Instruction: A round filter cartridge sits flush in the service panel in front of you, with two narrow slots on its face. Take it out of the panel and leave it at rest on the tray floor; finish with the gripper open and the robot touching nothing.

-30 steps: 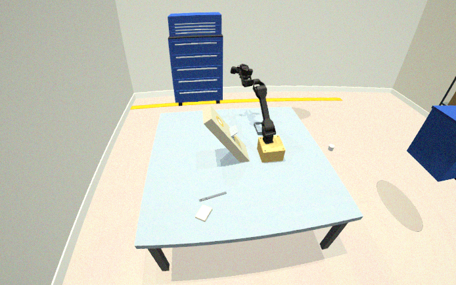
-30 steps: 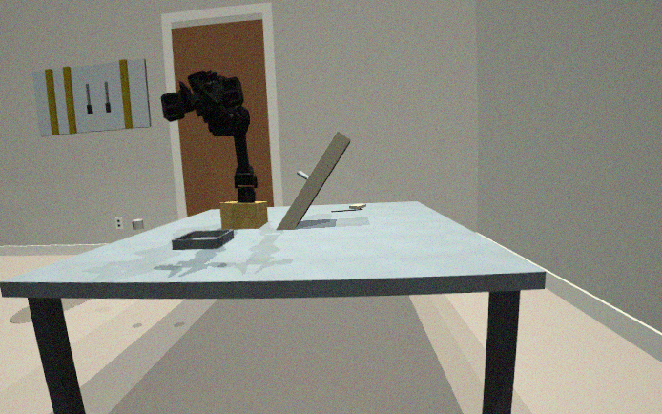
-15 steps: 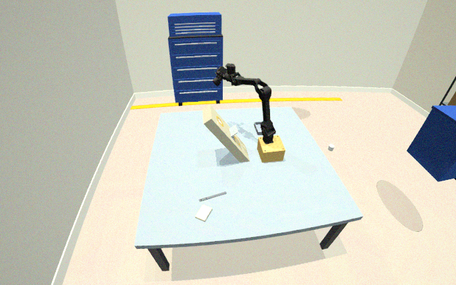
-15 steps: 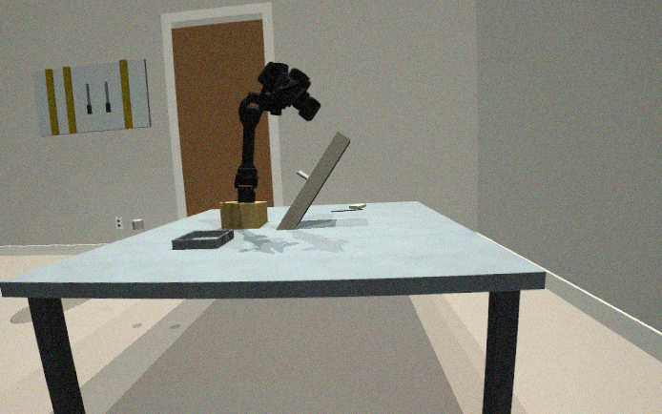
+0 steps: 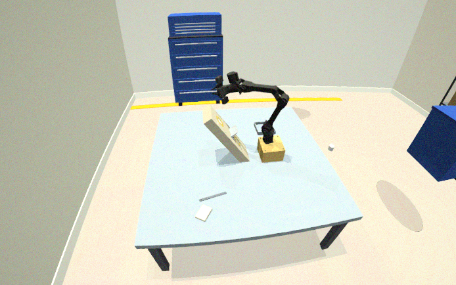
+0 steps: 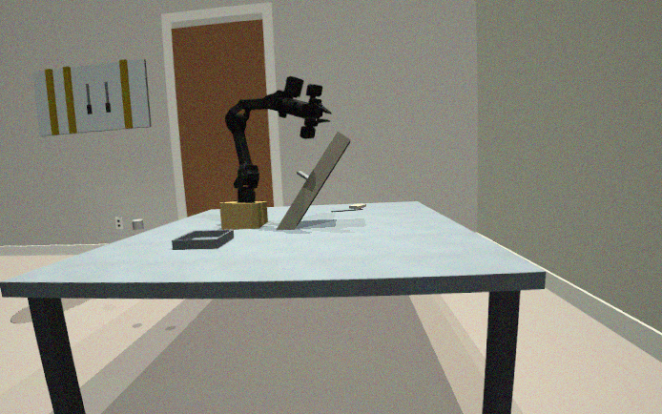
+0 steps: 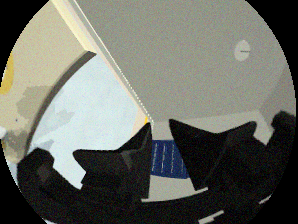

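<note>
Right now the white round filter cartridge is 190 mm to the left of my gripper tip and 130 mm below it. From my gripper tip the other things lie so: dark grey tray (450 mm behind, 30 mm to the right, 400 mm below); white pad (190 mm ahead, 650 mm to the left, 400 mm below).
</note>
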